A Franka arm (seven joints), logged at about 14 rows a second.
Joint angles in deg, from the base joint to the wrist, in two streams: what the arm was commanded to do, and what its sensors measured. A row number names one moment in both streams.
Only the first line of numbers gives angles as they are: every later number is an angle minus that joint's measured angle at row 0.
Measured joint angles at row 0:
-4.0, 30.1, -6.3, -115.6, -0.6, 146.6, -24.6
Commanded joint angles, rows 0 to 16:
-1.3, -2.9, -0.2, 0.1, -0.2, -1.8, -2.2
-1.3, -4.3, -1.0, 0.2, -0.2, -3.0, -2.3
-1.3, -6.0, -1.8, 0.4, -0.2, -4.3, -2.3
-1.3, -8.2, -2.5, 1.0, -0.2, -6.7, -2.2
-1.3, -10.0, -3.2, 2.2, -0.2, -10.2, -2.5
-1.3, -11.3, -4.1, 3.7, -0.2, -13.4, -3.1
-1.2, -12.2, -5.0, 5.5, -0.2, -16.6, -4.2
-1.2, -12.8, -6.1, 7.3, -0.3, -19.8, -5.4
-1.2, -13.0, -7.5, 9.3, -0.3, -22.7, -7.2
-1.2, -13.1, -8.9, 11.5, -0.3, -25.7, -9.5
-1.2, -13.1, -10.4, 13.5, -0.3, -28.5, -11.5
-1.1, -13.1, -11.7, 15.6, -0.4, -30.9, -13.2
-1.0, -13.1, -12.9, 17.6, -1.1, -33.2, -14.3
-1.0, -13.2, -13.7, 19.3, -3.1, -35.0, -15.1
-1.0, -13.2, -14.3, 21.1, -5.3, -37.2, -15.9
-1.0, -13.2, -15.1, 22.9, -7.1, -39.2, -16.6
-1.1, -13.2, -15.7, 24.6, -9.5, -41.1, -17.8
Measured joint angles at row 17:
-1.2, -13.8, -14.6, 20.4, -6.1, -36.8, -16.0
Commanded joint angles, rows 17 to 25:
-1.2, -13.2, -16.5, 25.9, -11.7, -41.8, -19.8
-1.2, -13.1, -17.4, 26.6, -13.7, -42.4, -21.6
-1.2, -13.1, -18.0, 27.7, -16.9, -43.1, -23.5
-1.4, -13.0, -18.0, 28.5, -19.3, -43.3, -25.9
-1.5, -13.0, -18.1, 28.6, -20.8, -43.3, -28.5
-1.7, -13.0, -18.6, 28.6, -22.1, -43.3, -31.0
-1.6, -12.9, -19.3, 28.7, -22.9, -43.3, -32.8
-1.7, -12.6, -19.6, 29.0, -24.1, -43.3, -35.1
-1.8, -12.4, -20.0, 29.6, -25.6, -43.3, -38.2
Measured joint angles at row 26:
-1.7, -13.7, -19.1, 27.1, -23.2, -42.1, -33.2
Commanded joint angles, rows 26 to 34:
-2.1, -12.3, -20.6, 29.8, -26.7, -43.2, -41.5
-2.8, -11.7, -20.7, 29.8, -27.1, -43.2, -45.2
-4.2, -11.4, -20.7, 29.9, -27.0, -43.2, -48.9
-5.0, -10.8, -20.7, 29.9, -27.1, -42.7, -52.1
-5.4, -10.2, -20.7, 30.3, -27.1, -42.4, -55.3
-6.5, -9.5, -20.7, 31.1, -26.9, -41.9, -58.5
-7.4, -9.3, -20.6, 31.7, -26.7, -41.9, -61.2
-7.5, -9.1, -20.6, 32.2, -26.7, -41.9, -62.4
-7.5, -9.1, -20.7, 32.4, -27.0, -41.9, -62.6
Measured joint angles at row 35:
-7.4, -10.1, -20.5, 29.9, -26.2, -41.5, -60.2
